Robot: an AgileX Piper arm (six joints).
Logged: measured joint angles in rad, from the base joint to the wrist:
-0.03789, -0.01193, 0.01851, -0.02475, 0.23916, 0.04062
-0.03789, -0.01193, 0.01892, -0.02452, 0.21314, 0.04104
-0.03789, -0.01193, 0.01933, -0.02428, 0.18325, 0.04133
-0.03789, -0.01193, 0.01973, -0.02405, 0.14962, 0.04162
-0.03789, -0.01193, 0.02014, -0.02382, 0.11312, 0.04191
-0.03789, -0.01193, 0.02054, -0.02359, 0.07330, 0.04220
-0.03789, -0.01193, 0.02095, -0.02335, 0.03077, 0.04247
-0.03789, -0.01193, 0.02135, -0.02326, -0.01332, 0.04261
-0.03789, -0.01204, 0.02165, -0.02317, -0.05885, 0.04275
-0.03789, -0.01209, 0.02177, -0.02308, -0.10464, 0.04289
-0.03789, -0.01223, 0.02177, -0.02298, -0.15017, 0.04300
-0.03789, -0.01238, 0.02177, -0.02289, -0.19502, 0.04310
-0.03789, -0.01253, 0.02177, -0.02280, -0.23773, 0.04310
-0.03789, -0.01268, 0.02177, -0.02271, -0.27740, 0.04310
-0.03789, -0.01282, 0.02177, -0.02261, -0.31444, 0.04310
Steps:
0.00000, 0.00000, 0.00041, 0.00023, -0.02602, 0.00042
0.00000, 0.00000, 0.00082, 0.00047, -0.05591, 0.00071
0.00000, 0.00000, 0.00122, 0.00070, -0.08954, 0.00100
0.00000, 0.00000, 0.00163, 0.00093, -0.12604, 0.00129
0.00000, 0.00000, 0.00203, 0.00116, -0.16586, 0.00158
0.00000, 0.00000, 0.00244, 0.00140, -0.20839, 0.00185
0.00000, 0.00000, 0.00284, 0.00149, -0.25248, 0.00199
0.00000, -0.00011, 0.00314, 0.00158, -0.29801, 0.00213
0.00000, -0.00016, 0.00326, 0.00167, -0.34380, 0.00227
0.00000, -0.00030, 0.00326, 0.00177, -0.38933, 0.00238
0.00000, -0.00045, 0.00326, 0.00186, -0.43418, 0.00248
0.00000, -0.00060, 0.00326, 0.00195, -0.47689, 0.00248
0.00000, -0.00075, 0.00326, 0.00204, -0.51656, 0.00248
0.00000, -0.00089, 0.00326, 0.00214, -0.55360, 0.00248

